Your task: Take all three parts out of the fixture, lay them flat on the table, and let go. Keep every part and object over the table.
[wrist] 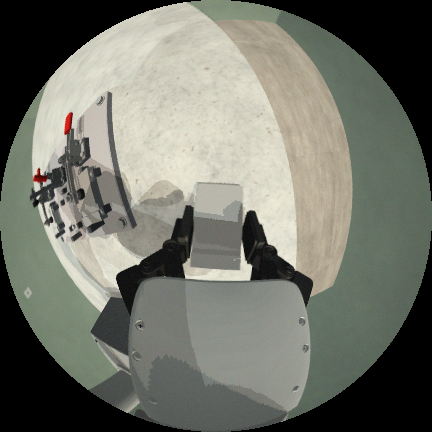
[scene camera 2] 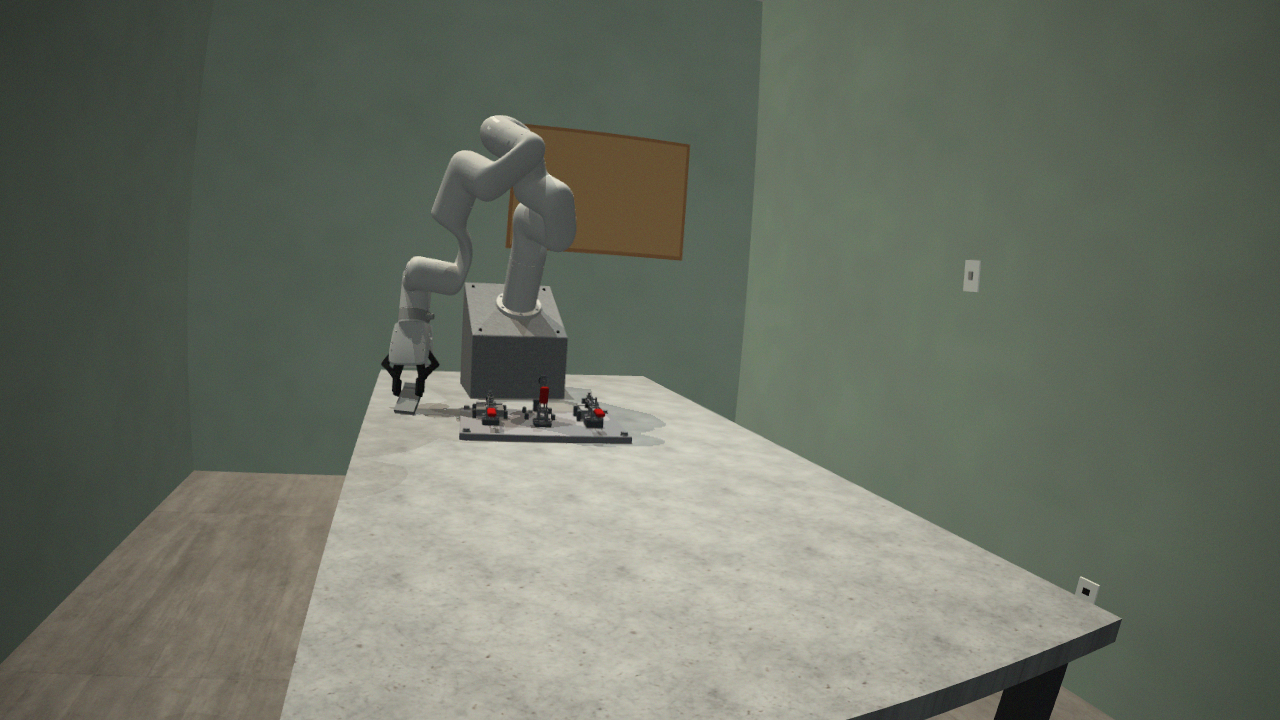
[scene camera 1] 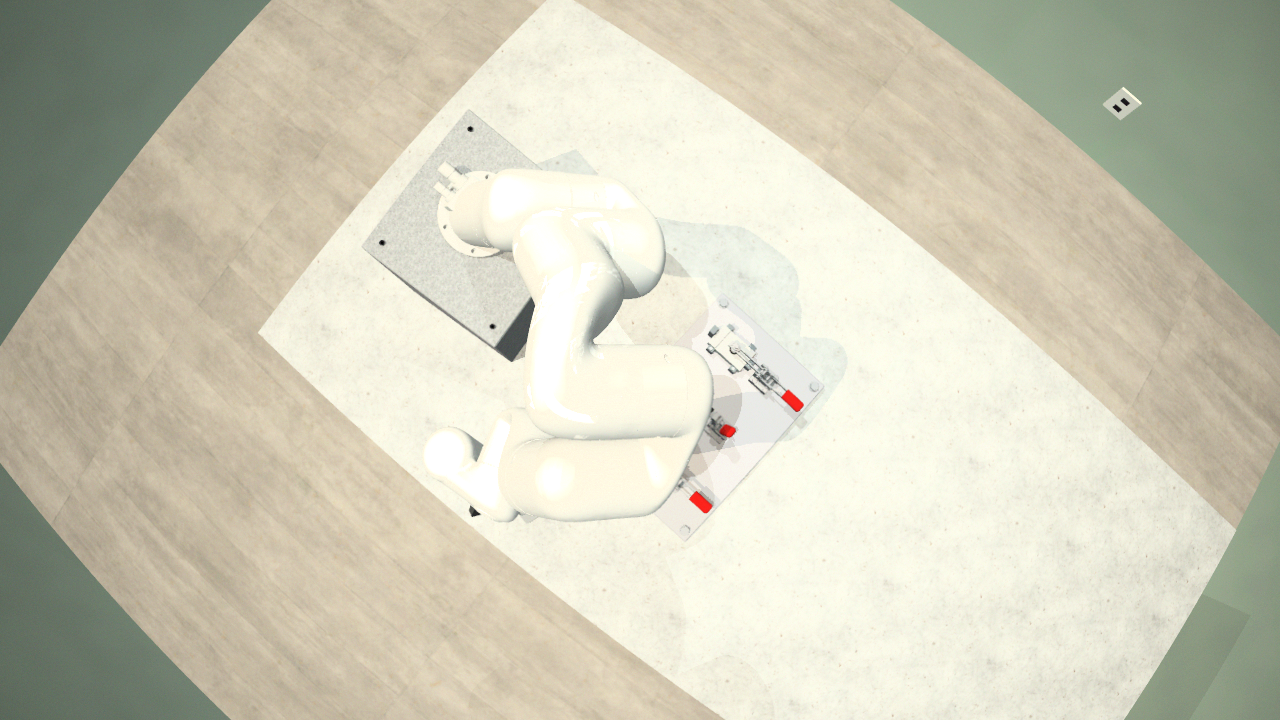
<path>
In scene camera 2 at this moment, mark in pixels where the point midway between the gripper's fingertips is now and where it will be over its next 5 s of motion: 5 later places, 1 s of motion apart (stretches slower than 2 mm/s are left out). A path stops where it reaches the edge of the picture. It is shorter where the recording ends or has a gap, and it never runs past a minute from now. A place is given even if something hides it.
My gripper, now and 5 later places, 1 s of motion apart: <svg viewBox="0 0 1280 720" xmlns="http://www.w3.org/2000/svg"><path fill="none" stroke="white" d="M407 396L405 360L406 358L408 358L476 362L488 403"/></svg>
</path>
